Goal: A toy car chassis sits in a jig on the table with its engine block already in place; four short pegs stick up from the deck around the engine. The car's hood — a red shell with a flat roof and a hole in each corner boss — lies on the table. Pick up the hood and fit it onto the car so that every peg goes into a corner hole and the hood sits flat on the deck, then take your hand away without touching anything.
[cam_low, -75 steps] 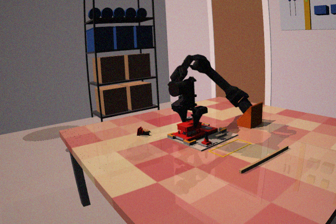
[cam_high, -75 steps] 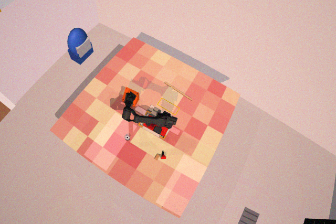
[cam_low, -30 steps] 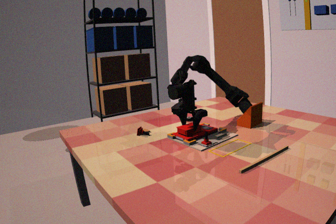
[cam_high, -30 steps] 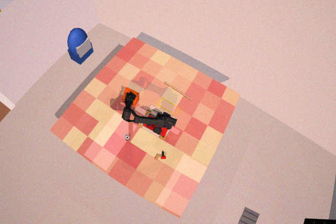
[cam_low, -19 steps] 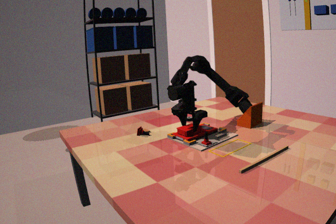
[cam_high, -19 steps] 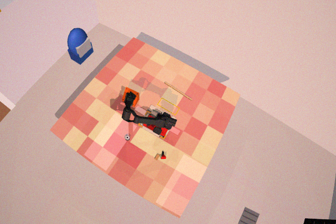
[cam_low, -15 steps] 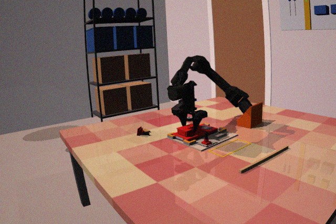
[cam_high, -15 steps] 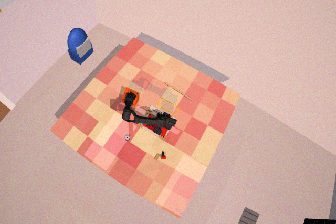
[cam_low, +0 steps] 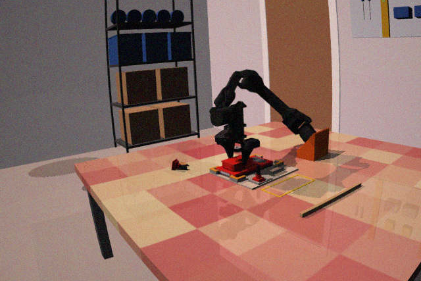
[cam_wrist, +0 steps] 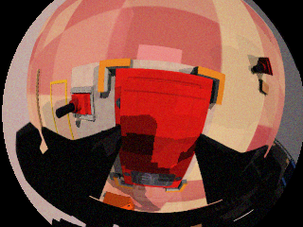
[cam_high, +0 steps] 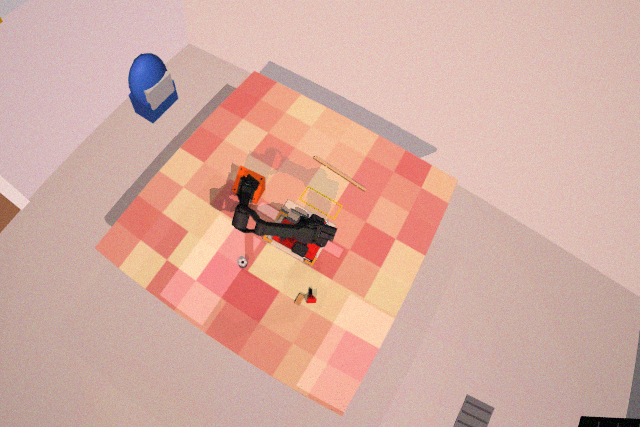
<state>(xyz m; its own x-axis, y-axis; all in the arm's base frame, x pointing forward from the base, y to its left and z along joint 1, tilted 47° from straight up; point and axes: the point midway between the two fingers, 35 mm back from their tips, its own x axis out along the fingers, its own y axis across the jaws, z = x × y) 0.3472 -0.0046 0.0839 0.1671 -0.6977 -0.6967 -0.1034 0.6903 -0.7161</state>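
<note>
The red hood is right at my gripper tip. From my gripper tip the other things lie so: grey engine block (20 mm below); then long thin bar (70 mm behind, 400 mm to the left, 30 mm below); then grey wheel (170 mm behind, 230 mm to the right, 30 mm below).
</note>
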